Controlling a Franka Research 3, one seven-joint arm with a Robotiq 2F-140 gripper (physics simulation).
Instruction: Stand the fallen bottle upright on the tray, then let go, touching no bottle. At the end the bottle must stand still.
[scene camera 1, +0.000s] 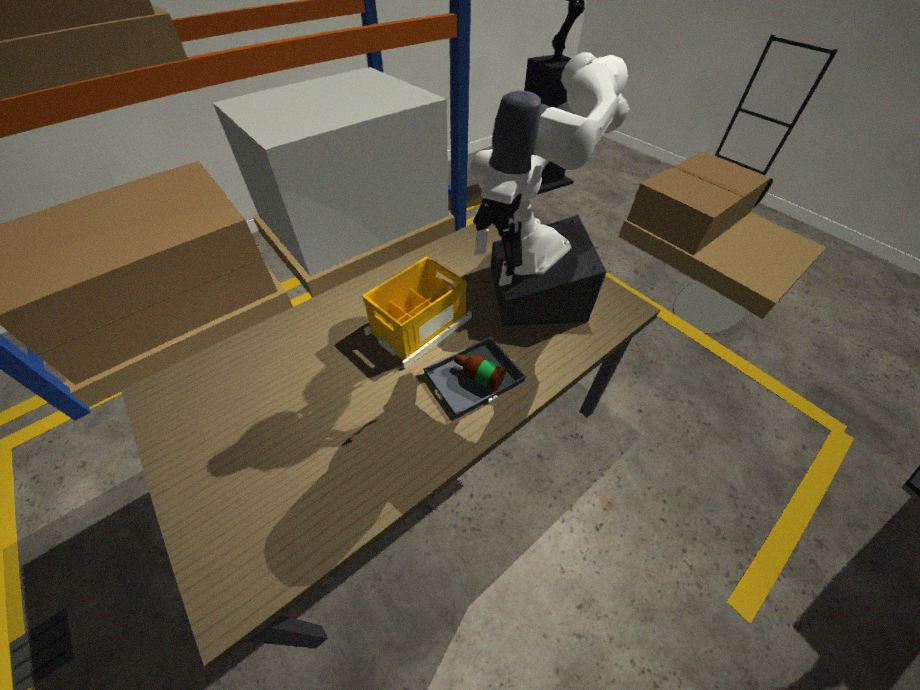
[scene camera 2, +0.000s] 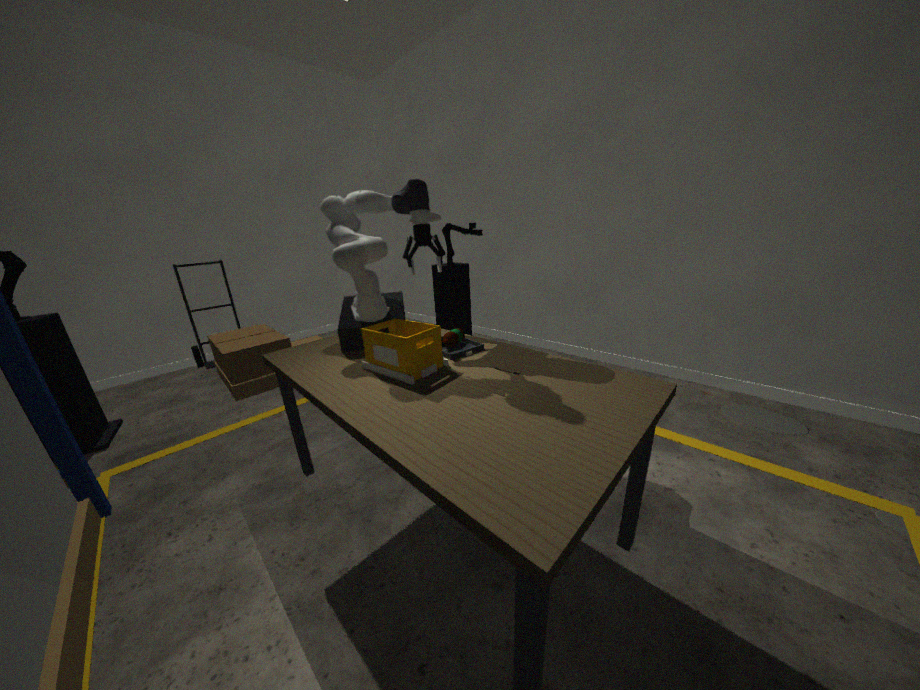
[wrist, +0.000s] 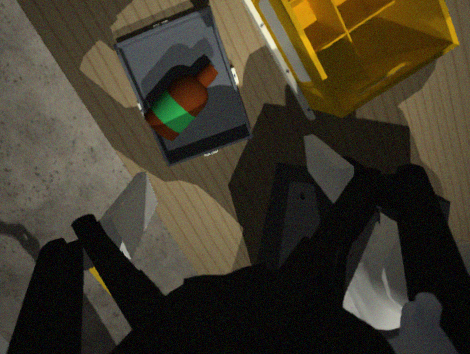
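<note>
The brown bottle (scene camera 1: 484, 372) (scene camera 2: 451, 339) (wrist: 187, 97) with a green band lies on its side in the grey tray (scene camera 1: 444, 386) (wrist: 225, 112). Its neck points toward the crate's side of the tray, to the upper right in the wrist view. In scene camera 2 the crate partly hides bottle and tray. My gripper (scene camera 1: 494, 259) (scene camera 2: 426, 268) (wrist: 227, 171) is open with nothing between its fingers. It hangs high above the table, in front of the arm's base and apart from the bottle, which shows beyond the fingertips in the wrist view.
A yellow crate (scene camera 1: 387, 326) (scene camera 2: 402, 353) (wrist: 375, 80) with inner dividers stands on a white-edged base right beside the tray. The black robot pedestal (scene camera 1: 549, 293) stands at the table's end. The wooden table (scene camera 1: 245, 415) (scene camera 2: 475, 438) carries tray and crate. Shelving with orange beams stands behind it.
</note>
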